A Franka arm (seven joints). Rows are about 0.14 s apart.
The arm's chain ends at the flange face. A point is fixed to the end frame.
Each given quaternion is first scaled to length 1.
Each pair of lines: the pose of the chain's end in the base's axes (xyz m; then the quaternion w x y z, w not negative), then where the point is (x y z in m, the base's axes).
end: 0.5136 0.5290 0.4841 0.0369 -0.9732 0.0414 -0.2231
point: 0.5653 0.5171 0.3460
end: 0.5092 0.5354 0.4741 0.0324 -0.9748 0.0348 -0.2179
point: 0.5596 0.5225 0.3356
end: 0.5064 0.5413 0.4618 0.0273 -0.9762 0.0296 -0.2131
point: 0.5555 0.5271 0.3229
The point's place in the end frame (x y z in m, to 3 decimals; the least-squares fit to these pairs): -0.012 0.021 0.146
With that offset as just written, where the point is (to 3 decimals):
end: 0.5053 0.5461 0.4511 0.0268 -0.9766 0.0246 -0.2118
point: 0.554 0.532 0.312
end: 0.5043 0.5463 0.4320 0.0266 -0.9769 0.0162 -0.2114
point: 0.553 0.532 0.293
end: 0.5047 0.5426 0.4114 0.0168 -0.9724 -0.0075 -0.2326
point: 0.560 0.527 0.275
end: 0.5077 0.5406 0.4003 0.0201 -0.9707 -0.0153 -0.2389
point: 0.566 0.526 0.265
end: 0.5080 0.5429 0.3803 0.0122 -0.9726 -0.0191 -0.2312
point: 0.564 0.526 0.244
